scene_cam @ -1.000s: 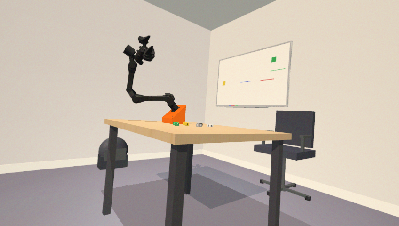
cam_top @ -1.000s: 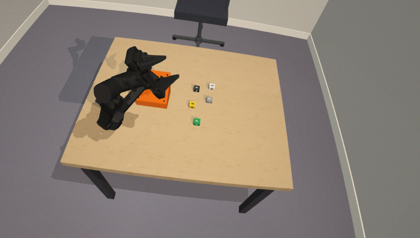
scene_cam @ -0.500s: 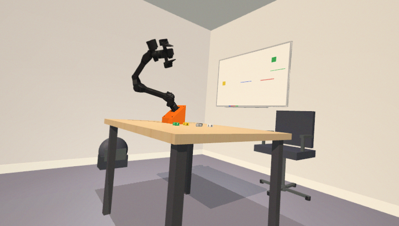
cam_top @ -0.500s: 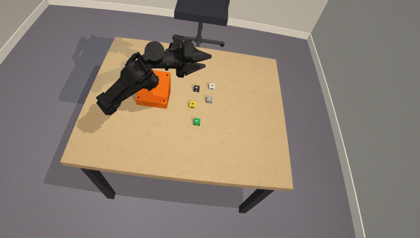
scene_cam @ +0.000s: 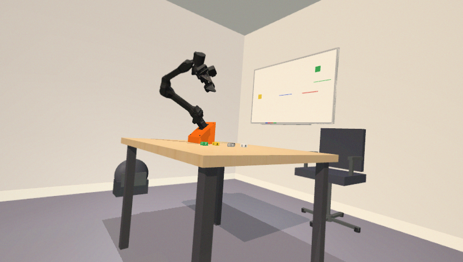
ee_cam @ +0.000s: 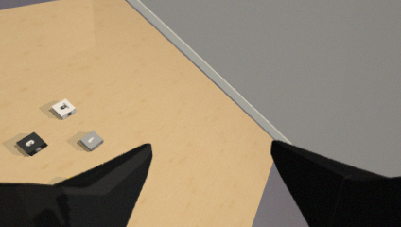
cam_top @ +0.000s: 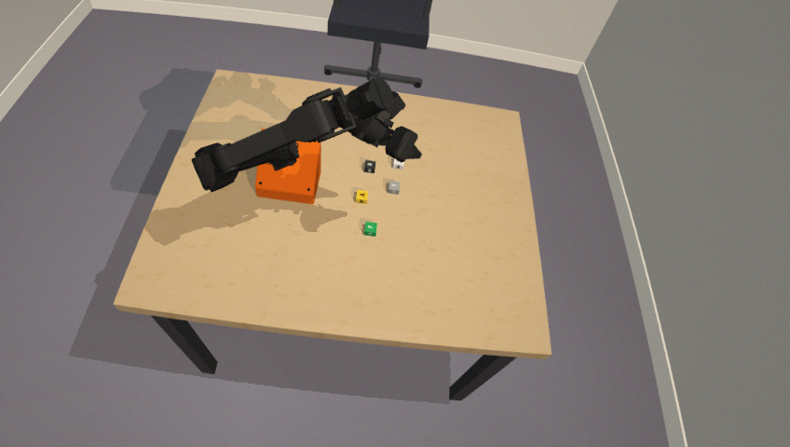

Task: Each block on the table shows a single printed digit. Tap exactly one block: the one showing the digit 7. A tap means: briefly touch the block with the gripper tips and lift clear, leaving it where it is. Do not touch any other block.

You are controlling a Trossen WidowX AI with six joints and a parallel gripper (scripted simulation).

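Right now the green block is 320 mm below my gripper tip, 50 mm behind it and 10 mm to the right of it. Also, from my gripper tip: grey block: 320 mm below, 150 mm to the left, 20 mm behind; black block: 320 mm below, 210 mm to the left, 100 mm behind; yellow block: 320 mm below, 100 mm behind, 90 mm to the left.
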